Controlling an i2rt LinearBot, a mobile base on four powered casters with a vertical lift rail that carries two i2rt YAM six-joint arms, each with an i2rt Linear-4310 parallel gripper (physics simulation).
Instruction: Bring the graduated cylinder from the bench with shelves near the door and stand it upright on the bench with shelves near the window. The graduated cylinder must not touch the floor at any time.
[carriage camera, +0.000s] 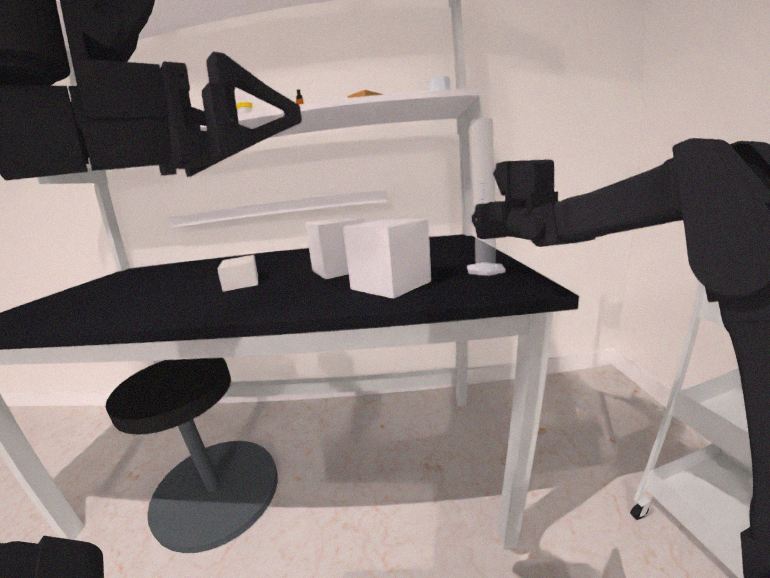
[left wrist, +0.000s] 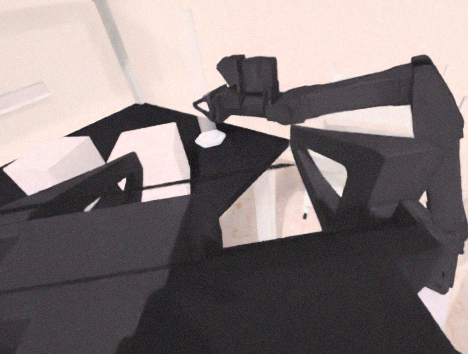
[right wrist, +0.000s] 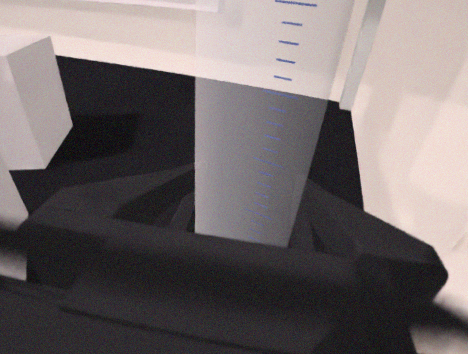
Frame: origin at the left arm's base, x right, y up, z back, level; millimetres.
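Where they show: left gripper, fingertip midpoint: (carriage camera: 275, 126) (left wrist: 214, 147); right gripper, fingertip midpoint: (carriage camera: 482, 218) (left wrist: 198, 101) (right wrist: 250, 179).
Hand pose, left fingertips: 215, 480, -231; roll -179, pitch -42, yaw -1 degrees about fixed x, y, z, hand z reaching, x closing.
After its pixels a point has its place, as x, y, z.
The graduated cylinder (carriage camera: 483, 161) @(503, 452, -587) (left wrist: 196, 55) @(505, 449, -587) (right wrist: 260, 125) @(515, 378, -586), a tall clear tube with blue marks and a white hexagonal foot, is upright over the right end of the black bench top (carriage camera: 286, 311) @(108, 216, -430) (left wrist: 240, 145) @(529, 216, -507) (right wrist: 125, 95) @(159, 216, -948). Whether its foot rests on the top or is slightly above it, I cannot tell. My right gripper (carriage camera: 483, 220) @(506, 333, -622) (left wrist: 198, 101) @(506, 333, -622) (right wrist: 250, 179) @(506, 333, -622) is shut on the tube's lower half, above the foot. My left gripper (carriage camera: 295, 115) @(215, 480, -231) (left wrist: 214, 147) @(215, 480, -231) is open and empty, in the upper left of the carriage view, away from the cylinder.
Two white boxes (carriage camera: 388, 258) @(299, 290, -464) (carriage camera: 326, 248) @(146, 289, -639) and a small white block (carriage camera: 238, 273) @(-76, 253, -613) stand left of the cylinder. A shelf (carriage camera: 385, 108) @(306, 654, -932) with small items is above the bench. A stool (carriage camera: 167, 395) @(-358, -63, -556) stands at the bench's front, and a white cart (carriage camera: 668, 423) @(970, -181, -485) at the right.
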